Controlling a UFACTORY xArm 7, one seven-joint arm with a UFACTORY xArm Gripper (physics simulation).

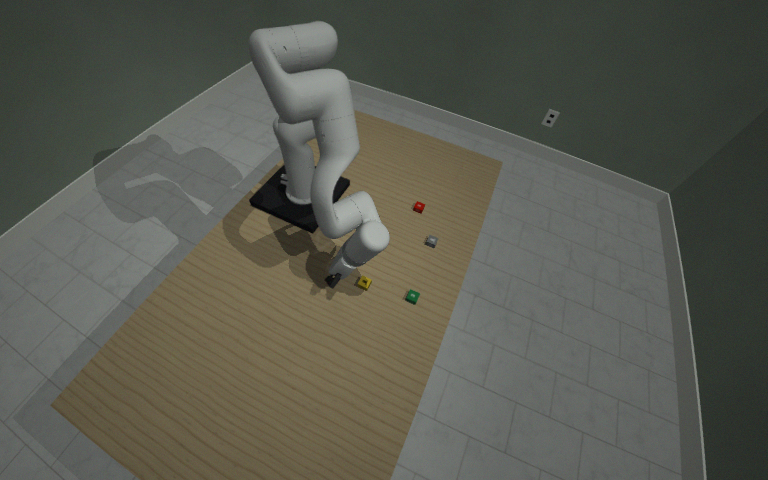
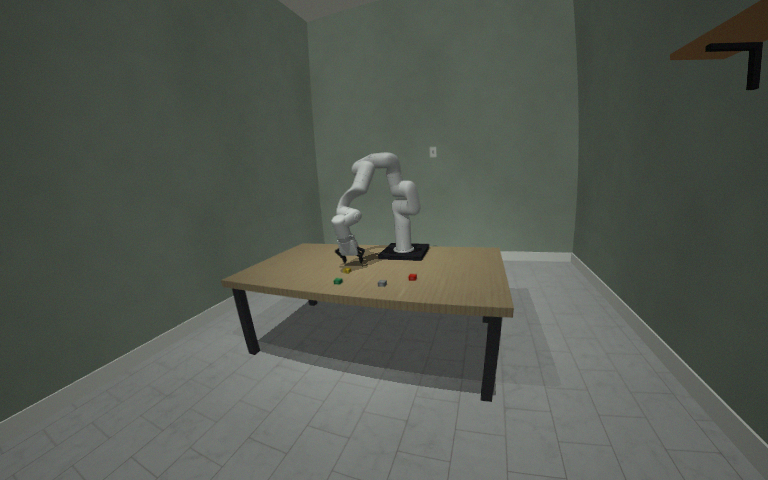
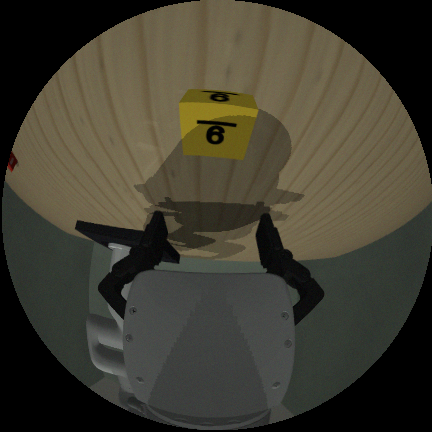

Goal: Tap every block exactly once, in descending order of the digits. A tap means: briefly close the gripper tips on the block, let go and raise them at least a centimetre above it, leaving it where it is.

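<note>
My gripper (image 1: 333, 280) (image 2: 352, 262) (image 3: 211, 222) is open and empty, low over the table on the robot-base side of the yellow block, beside it. The yellow block (image 1: 364, 282) (image 2: 346, 270) (image 3: 218, 125) sits ahead of the fingertips, not between them. Its mark looks like a 6 with a bar above it; taking the bar as an underline, it is an upside-down 9. The green block (image 1: 412, 296) (image 2: 337, 281), the grey block (image 1: 432, 241) (image 2: 382, 283) and the red block (image 1: 419, 207) (image 2: 412, 277) (image 3: 12, 161) stand apart; their digits are too small to read.
The wooden table (image 1: 271, 384) (image 2: 453, 271) carries the blocks and the arm's black base plate (image 1: 271, 206) (image 2: 419, 252) (image 3: 95, 232). The arm's shadow falls around the gripper and partly over the yellow block. A brown shelf (image 2: 730, 33) hangs on the right wall, far from the table.
</note>
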